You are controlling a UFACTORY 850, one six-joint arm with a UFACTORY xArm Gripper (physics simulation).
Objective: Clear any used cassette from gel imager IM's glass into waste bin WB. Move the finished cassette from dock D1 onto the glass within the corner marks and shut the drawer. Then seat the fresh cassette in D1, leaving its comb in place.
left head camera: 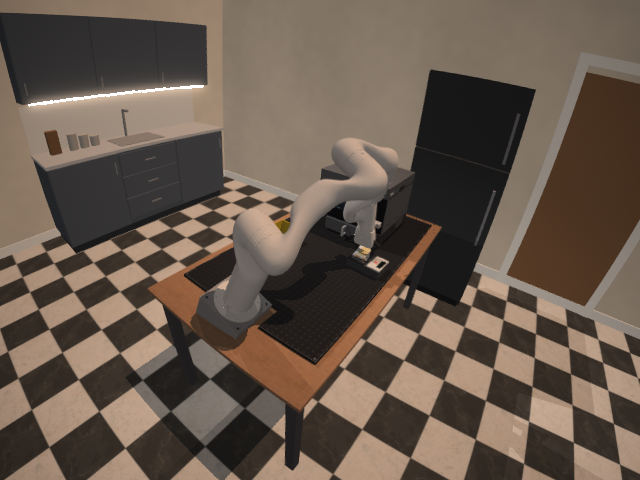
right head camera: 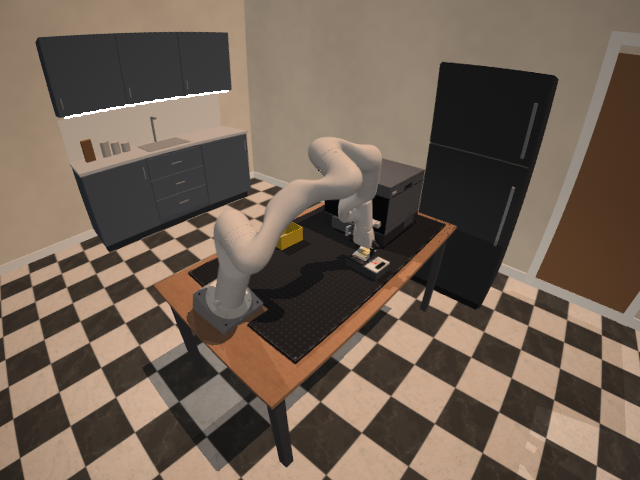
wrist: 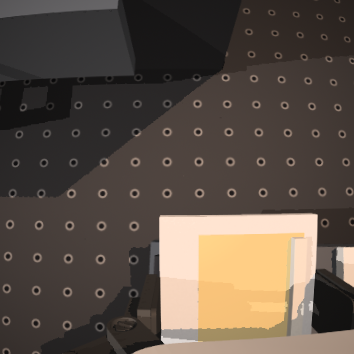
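My gripper point(left head camera: 364, 249) point(right head camera: 364, 250) point(wrist: 236, 298) points down and is shut on the fresh cassette point(left head camera: 360, 255) point(right head camera: 360, 255) point(wrist: 180, 260), a pale square tray with a yellow gel. Its comb point(wrist: 300, 285) is a pale bar near the right side in the wrist view. The cassette is level, at or just above the left part of dock D1 point(left head camera: 379, 264) point(right head camera: 379, 264); whether it touches is unclear. Gel imager IM point(left head camera: 400, 180) point(right head camera: 402, 173) stands behind the arm. Its drawer front point(left head camera: 337, 223) point(wrist: 65, 45) appears shut; the glass and finished cassette are hidden.
Yellow waste bin WB point(left head camera: 282, 226) point(right head camera: 291, 235) stands on the left side of the black perforated mat point(left head camera: 325, 315) point(right head camera: 310, 315), partly behind the arm in the left head view. The imager is close behind my wrist. The wooden table edge point(left head camera: 361, 335) runs beyond the mat.
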